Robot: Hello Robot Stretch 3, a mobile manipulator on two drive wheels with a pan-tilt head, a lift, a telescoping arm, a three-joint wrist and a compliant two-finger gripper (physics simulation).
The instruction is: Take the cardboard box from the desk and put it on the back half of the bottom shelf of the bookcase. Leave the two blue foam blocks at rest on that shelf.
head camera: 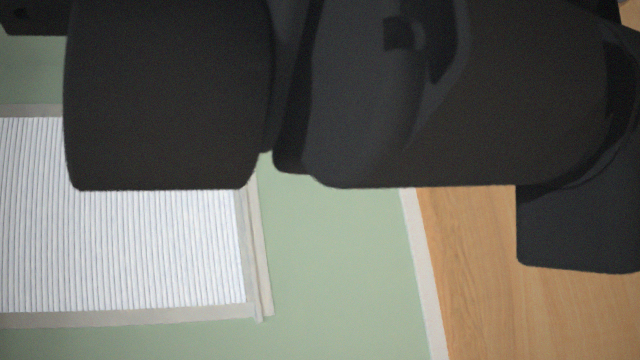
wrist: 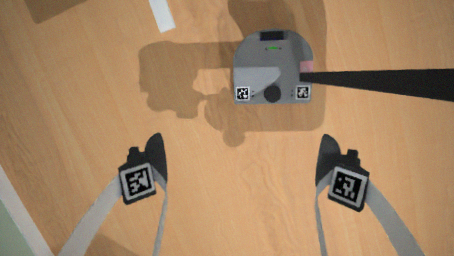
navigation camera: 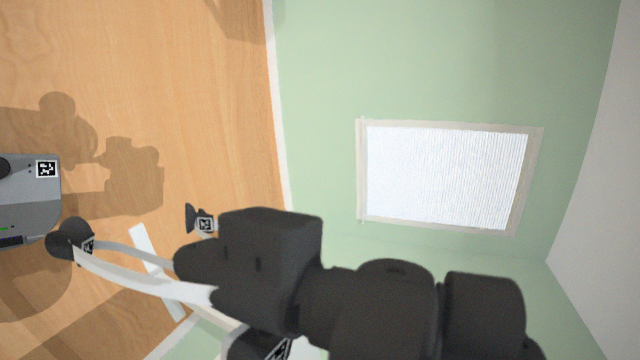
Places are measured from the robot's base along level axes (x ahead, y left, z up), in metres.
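Pixels of known places: gripper, fingertip midpoint: (navigation camera: 134, 222).
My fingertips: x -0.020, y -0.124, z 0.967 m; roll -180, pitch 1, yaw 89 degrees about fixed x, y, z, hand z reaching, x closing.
Observation:
Behind a point stands the place of what it marks.
My gripper (navigation camera: 135, 231) @(x -0.020, y -0.124, z 0.967 m) (wrist: 240, 151) @(x -0.020, y -0.124, z 0.967 m) is open and empty, with its two fingers wide apart over the wooden floor. The head camera view shows dark wrist and arm parts across its upper half; the fingertips do not show there. In the navigation view, a white foot bar (navigation camera: 144, 246) of the desk lies on the floor behind the fingers, and the arm hides most of the desk. A white bar end (wrist: 162, 16) also shows at the top of the wrist view. The cardboard box, the bookcase and the two blue foam blocks do not show in these views.
My grey base (navigation camera: 30, 195) @(x -0.090, y -0.082, z 0.160 m) (wrist: 272, 62) stands on the wooden floor (head camera: 480, 310) @(x 0.443, y -1.413, z 0.001 m) (navigation camera: 215, 125) @(x 0.265, y -1.038, z 0.001 m). A window with a ribbed white blind (head camera: 150, 250) @(x 0.142, y -1.792, z 1.198 m) (navigation camera: 445, 175) @(x 0.015, y -1.832, z 1.467 m) is in the green wall (head camera: 340, 260) @(x 0.219, y -1.774, z 0.442 m) (navigation camera: 320, 100) @(x 0.549, y -1.670, z 0.475 m). A dark tapering bar (wrist: 390, 82) crosses the wrist view's right side.

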